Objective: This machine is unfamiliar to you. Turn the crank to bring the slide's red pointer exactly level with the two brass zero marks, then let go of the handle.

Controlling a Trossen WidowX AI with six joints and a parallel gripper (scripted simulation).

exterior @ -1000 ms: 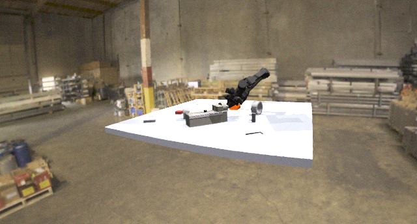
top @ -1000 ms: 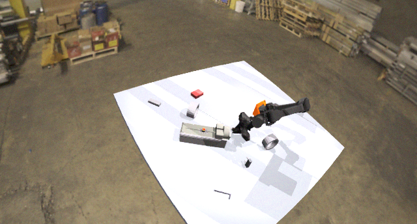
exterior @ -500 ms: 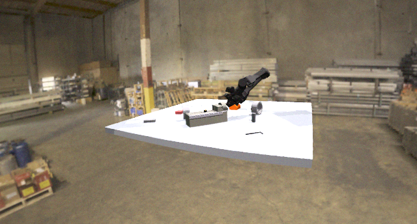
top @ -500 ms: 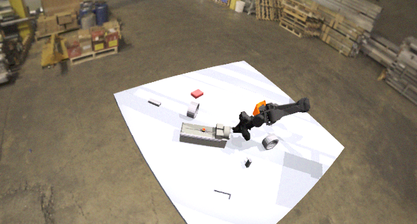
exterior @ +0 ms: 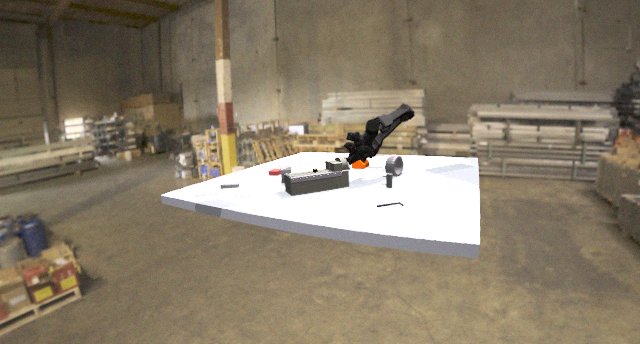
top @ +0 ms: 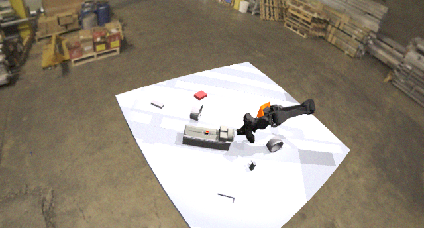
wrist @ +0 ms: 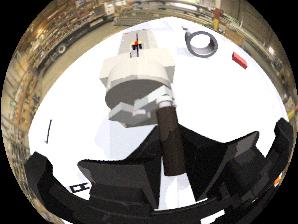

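The dark crank handle is 20 mm above my gripper tip, 10 mm to the left of it and 10 mm behind it. The rest, counted from my gripper tip: hex key 290 mm ahead, 240 mm to the left, 80 mm below; then red pointer 130 mm ahead, 110 mm to the right; then small clip 190 mm to the left, 60 mm ahead, 50 mm below.
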